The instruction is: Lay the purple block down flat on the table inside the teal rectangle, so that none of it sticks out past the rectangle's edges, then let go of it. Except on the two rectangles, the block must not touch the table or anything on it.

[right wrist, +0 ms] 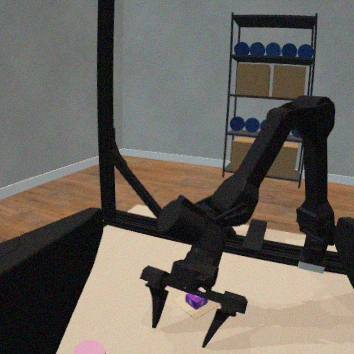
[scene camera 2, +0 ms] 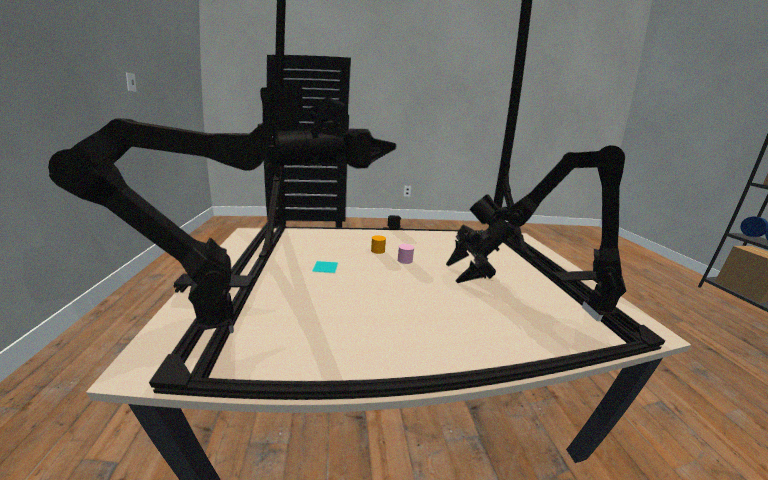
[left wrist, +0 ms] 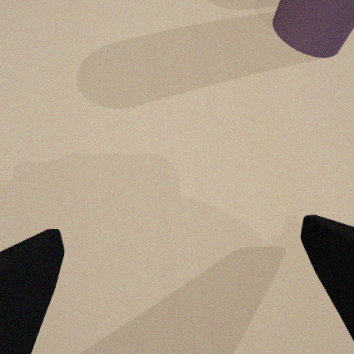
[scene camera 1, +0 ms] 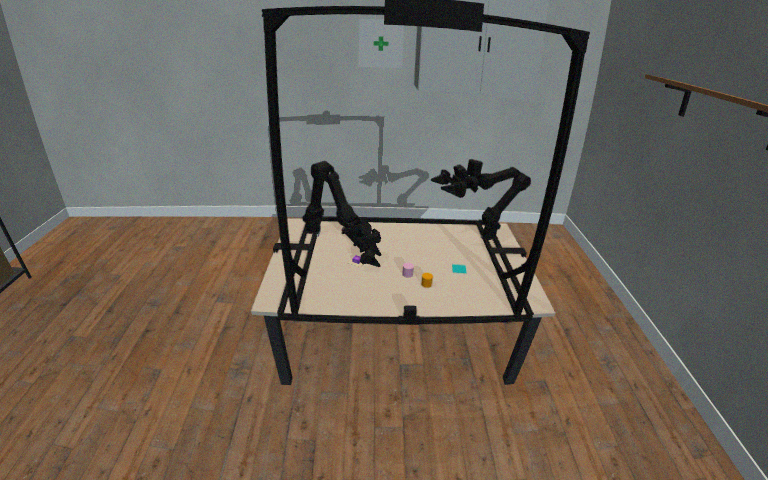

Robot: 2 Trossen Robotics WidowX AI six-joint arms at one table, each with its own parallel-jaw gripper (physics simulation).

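Where they show: left gripper, fingertip midpoint: (right wrist: pixel 177 337) (scene camera 2: pixel 451 273) (left wrist: pixel 183 235) (scene camera 1: pixel 380 260); right gripper, fingertip midpoint: (right wrist: pixel 222 225) (scene camera 2: pixel 384 144) (scene camera 1: pixel 435 183); left arm's base, origin of the base link: (right wrist: pixel 312 257) (scene camera 2: pixel 600 307) (scene camera 1: pixel 312 230); right arm's base, origin of the base link: (scene camera 2: pixel 215 318) (scene camera 1: pixel 489 236).
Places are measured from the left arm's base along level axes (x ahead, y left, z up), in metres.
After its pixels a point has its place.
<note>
The purple block (scene camera 1: pixel 356 259) {x 0.253, y -0.223, z 0.000 m} (right wrist: pixel 196 300) {x 0.271, y -0.203, z 0.000 m} lies on a pale tan rectangle (right wrist: pixel 197 312) {x 0.282, y -0.194, z -0.018 m} on the left part of the table. My left gripper (scene camera 1: pixel 373 259) {x 0.358, y -0.199, z -0.015 m} (scene camera 2: pixel 456 270) {x 0.358, y -0.199, z -0.015 m} (left wrist: pixel 183 235) {x 0.358, y -0.199, z -0.015 m} (right wrist: pixel 177 337) {x 0.358, y -0.199, z -0.015 m} is open and empty, low over the table. The block is just behind its fingertips, not between them, and is hidden in scene camera 2. The teal rectangle (scene camera 1: pixel 458 269) {x 0.709, y -0.219, z -0.018 m} (scene camera 2: pixel 325 267) {x 0.713, y -0.209, z -0.018 m} lies far off on the other side of the table with nothing on it. My right gripper (scene camera 1: pixel 441 181) {x 0.578, y -0.081, z 0.325 m} (scene camera 2: pixel 384 147) {x 0.578, y -0.081, z 0.325 m} is open and empty, high above the table.
A pink cylinder (scene camera 1: pixel 408 270) {x 0.484, y -0.302, z 0.018 m} (scene camera 2: pixel 405 253) {x 0.487, y -0.256, z 0.015 m} (right wrist: pixel 88 347) {x 0.477, y -0.284, z 0.026 m} and an orange cylinder (scene camera 1: pixel 427 279) {x 0.563, y -0.361, z 0.022 m} (scene camera 2: pixel 378 244) {x 0.565, y -0.318, z 0.013 m} stand between the block and the teal rectangle. A rounded dull purple shape (left wrist: pixel 312 28) {x 0.462, y -0.269, z -0.002 m} shows at the top right of the left wrist view. A black frame (scene camera 1: pixel 272 143) {x 0.066, y -0.605, z 0.643 m} surrounds the table.
</note>
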